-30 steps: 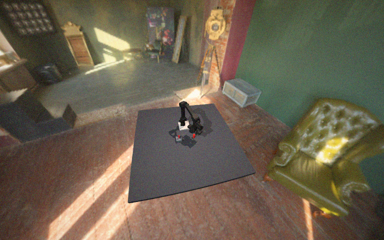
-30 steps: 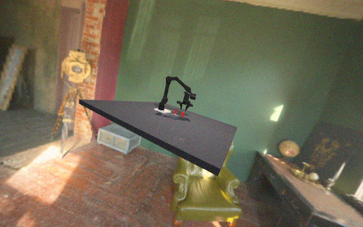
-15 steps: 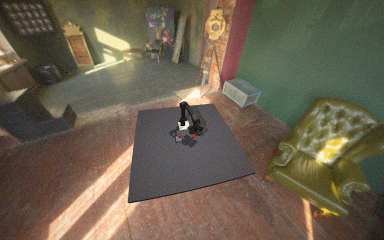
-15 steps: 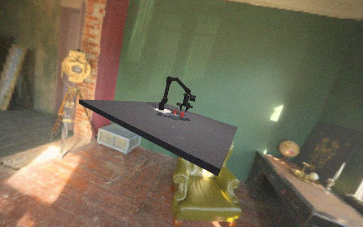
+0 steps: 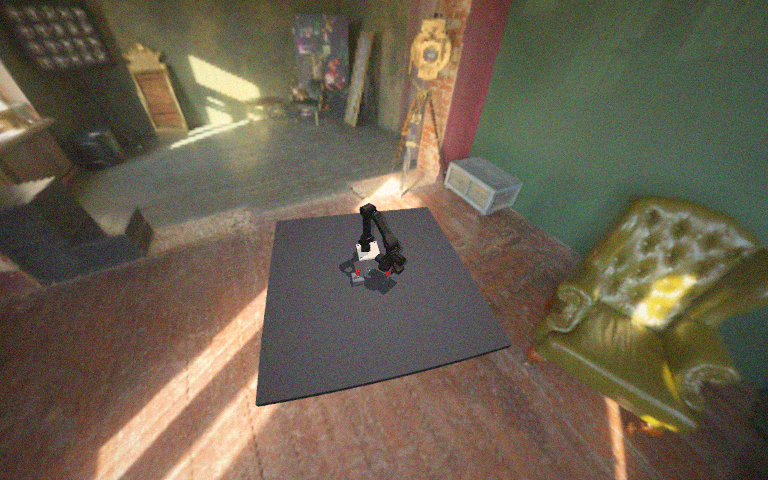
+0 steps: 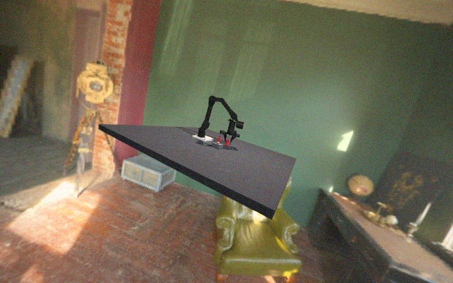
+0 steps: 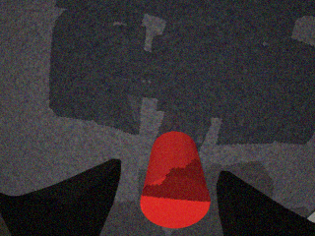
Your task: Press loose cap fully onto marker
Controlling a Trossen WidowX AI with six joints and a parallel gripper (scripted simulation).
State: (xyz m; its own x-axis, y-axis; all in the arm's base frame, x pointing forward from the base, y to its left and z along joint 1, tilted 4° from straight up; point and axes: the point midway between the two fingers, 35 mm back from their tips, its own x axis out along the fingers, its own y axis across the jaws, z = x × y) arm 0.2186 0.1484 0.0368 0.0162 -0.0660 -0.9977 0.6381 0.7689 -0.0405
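The red cap is right at my gripper tip. Round my gripper tip: holder block: 4 cm ahead, 19 cm to the right, 1 cm below.
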